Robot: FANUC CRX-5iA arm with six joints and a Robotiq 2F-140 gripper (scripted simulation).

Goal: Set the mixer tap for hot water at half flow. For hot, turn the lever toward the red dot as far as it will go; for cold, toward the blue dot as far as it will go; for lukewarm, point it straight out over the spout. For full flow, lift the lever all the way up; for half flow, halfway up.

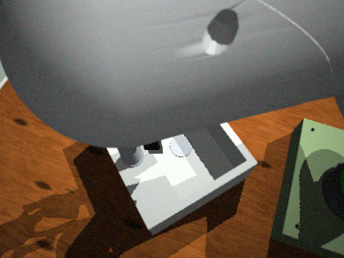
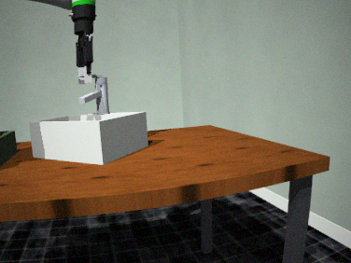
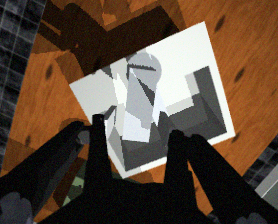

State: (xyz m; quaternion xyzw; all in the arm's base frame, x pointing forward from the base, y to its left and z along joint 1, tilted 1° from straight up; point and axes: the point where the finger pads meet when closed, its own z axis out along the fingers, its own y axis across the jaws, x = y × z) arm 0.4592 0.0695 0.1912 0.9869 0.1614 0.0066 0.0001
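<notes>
My gripper is now 20 mm short of the grey lever and 10 mm to the right of it. Also, from my hand: mixer tap: 40 mm ahead, 10 mm to the left, 50 mm below; white basin: 10 mm behind, 70 mm to the right, 240 mm below.
</notes>
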